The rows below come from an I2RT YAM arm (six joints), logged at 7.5 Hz.
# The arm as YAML. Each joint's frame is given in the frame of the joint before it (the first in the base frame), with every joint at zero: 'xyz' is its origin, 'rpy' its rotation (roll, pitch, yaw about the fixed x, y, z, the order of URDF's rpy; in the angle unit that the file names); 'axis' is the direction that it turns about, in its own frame. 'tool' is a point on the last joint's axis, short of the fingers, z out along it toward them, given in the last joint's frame.
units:
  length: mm
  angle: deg
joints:
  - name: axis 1
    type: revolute
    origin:
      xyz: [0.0, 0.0, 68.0]
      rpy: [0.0, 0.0, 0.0]
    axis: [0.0, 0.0, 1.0]
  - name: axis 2
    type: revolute
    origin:
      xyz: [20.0, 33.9, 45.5]
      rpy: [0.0, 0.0, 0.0]
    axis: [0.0, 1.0, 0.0]
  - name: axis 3
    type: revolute
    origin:
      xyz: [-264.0, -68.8, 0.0]
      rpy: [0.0, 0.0, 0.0]
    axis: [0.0, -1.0, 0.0]
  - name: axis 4
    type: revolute
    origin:
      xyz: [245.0, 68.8, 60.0]
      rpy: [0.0, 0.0, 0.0]
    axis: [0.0, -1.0, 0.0]
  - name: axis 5
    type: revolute
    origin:
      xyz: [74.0, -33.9, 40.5]
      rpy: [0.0, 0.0, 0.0]
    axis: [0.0, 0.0, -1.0]
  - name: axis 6
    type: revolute
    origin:
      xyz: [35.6, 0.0, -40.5]
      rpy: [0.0, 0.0, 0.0]
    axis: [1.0, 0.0, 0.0]
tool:
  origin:
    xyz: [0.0, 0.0, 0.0]
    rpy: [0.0, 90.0, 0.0]
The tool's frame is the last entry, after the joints.
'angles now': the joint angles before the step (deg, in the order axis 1, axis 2, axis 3, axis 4, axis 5, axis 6). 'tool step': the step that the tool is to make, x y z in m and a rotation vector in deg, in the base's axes. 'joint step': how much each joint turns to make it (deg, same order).
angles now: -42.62 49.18 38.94 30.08 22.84 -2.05
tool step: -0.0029 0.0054 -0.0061 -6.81 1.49 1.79
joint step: -0.10 -0.93 -3.86 8.29 -4.05 -5.17
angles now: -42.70 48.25 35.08 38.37 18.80 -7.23
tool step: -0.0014 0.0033 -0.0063 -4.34 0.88 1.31
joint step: -0.08 -0.27 -2.78 5.66 -2.95 -2.88
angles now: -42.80 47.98 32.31 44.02 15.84 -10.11
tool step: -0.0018 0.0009 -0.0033 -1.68 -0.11 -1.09
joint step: -0.12 -0.02 -1.37 2.99 0.28 -1.54
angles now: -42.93 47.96 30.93 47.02 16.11 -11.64
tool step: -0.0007 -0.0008 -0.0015 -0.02 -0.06 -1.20
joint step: -0.16 0.16 -0.35 0.72 0.92 -0.52
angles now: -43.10 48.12 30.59 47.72 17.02 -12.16
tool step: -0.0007 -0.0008 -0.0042 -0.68 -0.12 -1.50
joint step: -0.15 0.47 -1.12 2.47 0.95 -1.09
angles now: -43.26 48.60 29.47 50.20 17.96 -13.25
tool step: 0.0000 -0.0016 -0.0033 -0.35 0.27 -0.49
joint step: -0.37 0.54 -0.66 1.39 -0.13 -0.46
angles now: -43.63 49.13 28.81 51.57 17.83 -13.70
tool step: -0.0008 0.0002 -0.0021 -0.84 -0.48 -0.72
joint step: -0.05 0.31 -0.79 2.21 0.43 -0.62
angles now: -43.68 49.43 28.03 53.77 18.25 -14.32
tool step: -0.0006 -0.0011 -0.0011 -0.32 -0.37 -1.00
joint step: -0.25 0.45 -0.32 1.39 0.64 -0.40
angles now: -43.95 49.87 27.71 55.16 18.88 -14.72
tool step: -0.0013 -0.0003 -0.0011 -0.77 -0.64 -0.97
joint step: -0.24 0.35 -0.55 2.06 0.55 -0.52
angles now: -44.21 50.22 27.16 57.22 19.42 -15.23
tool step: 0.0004 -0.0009 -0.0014 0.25 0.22 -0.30
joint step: -0.07 0.26 -0.13 0.10 0.20 -0.11
